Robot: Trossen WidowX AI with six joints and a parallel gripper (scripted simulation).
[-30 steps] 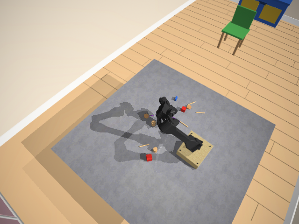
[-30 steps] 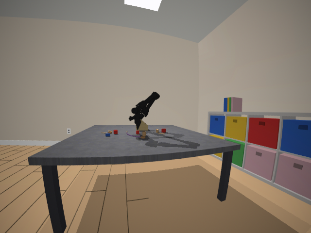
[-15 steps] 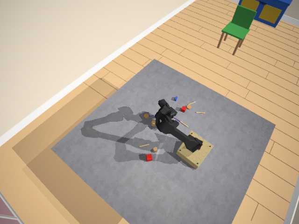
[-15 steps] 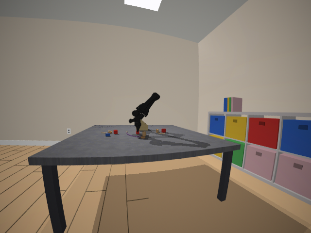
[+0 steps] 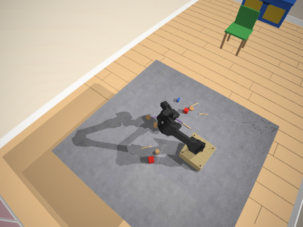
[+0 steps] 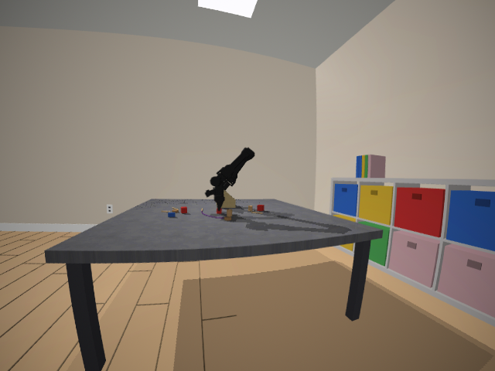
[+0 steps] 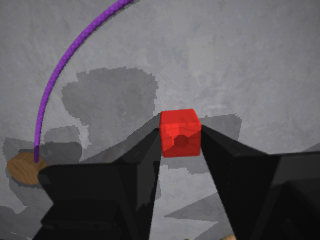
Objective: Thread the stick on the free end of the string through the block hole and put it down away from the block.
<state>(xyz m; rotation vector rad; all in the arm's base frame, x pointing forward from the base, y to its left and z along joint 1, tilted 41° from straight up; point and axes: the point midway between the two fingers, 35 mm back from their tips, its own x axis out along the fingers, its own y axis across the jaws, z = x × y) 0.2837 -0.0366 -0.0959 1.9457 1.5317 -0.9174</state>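
Right now my gripper tip is right at the red wooden block. The rest, counted from my gripper tip: round wooden button 18 cm ahead, 1 cm to the left, 1 cm below; wooden cylinder 9 cm ahead, 4 cm to the left; stick on the string 10 cm behind, 9 cm to the right, 1 cm below.
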